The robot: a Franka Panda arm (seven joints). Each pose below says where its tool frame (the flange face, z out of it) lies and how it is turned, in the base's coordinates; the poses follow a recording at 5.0 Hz.
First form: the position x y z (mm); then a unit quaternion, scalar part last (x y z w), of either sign.
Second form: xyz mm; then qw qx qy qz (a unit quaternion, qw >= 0). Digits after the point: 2 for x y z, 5 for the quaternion.
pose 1, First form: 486.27 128.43 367.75 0.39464 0.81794 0.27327 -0.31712
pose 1, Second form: 486.27 128.43 367.75 0.31712 -0.39464 -0.81794 -0.27327
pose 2, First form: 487.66 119.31 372.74 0.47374 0.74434 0.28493 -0.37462
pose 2, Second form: 487.66 119.31 372.74 0.37462 -0.47374 -0.74434 -0.28493
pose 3, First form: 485.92 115.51 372.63 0.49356 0.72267 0.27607 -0.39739
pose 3, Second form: 485.92 115.51 372.63 0.39739 -0.49356 -0.72267 -0.27607
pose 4, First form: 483.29 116.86 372.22 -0.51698 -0.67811 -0.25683 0.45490
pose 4, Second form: 483.29 116.86 372.22 0.45490 -0.51698 -0.67811 -0.25683
